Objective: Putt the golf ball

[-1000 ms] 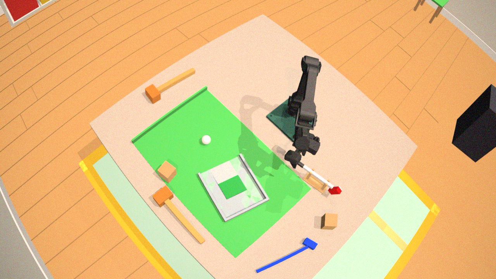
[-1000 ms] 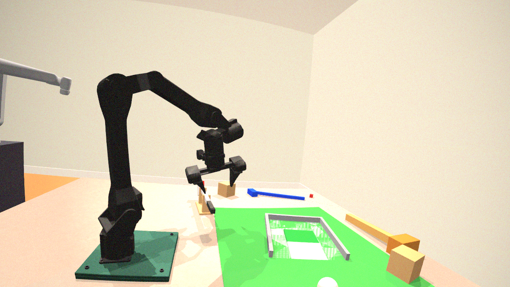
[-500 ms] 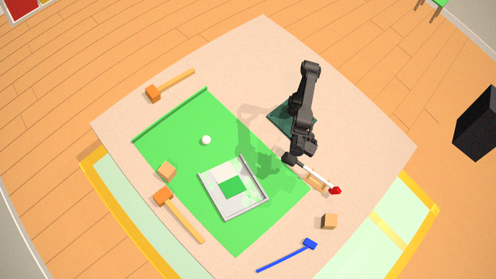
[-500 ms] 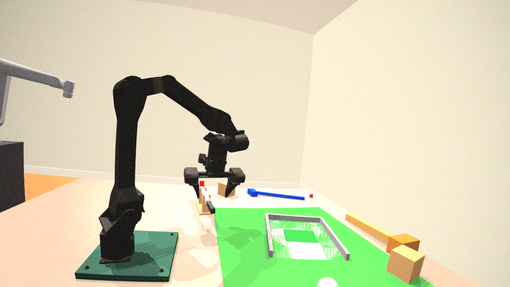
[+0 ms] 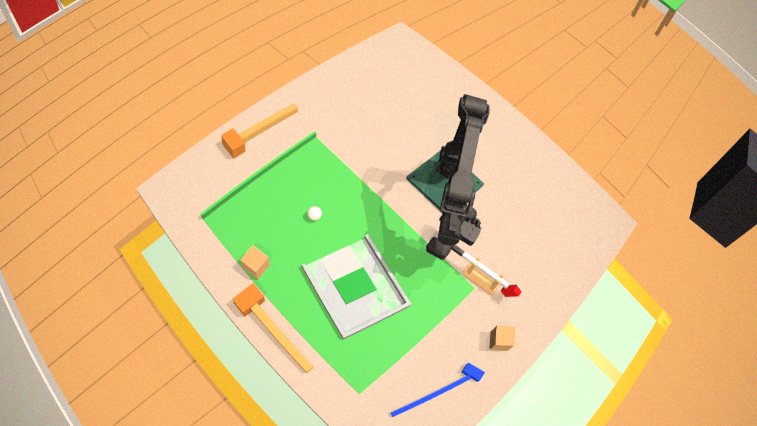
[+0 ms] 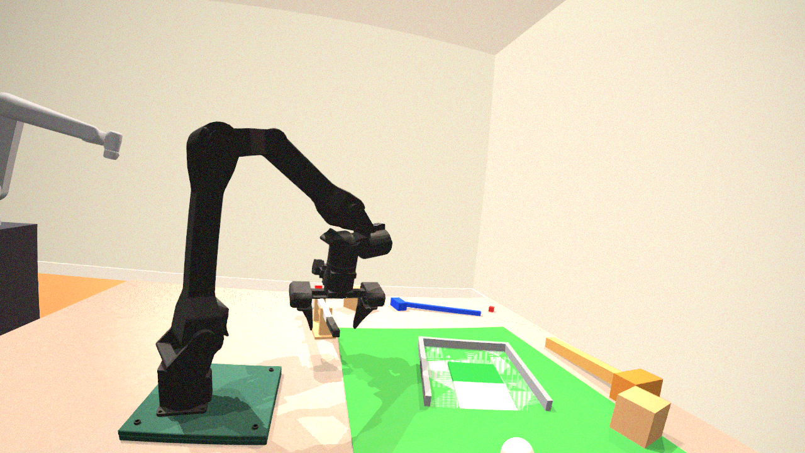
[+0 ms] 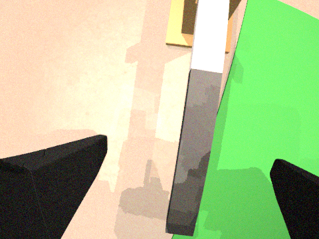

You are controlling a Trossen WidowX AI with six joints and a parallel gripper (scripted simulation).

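Now: gripper tip 11 cm to the right of the red putter. From my gripper tip the other things lie so: small wooden rack 13 cm to the left, 2 cm below; then green mat 28 cm to the right, 21 cm ahead, 5 cm below; then white golf ball 39 cm to the right, 14 cm ahead, 3 cm below.
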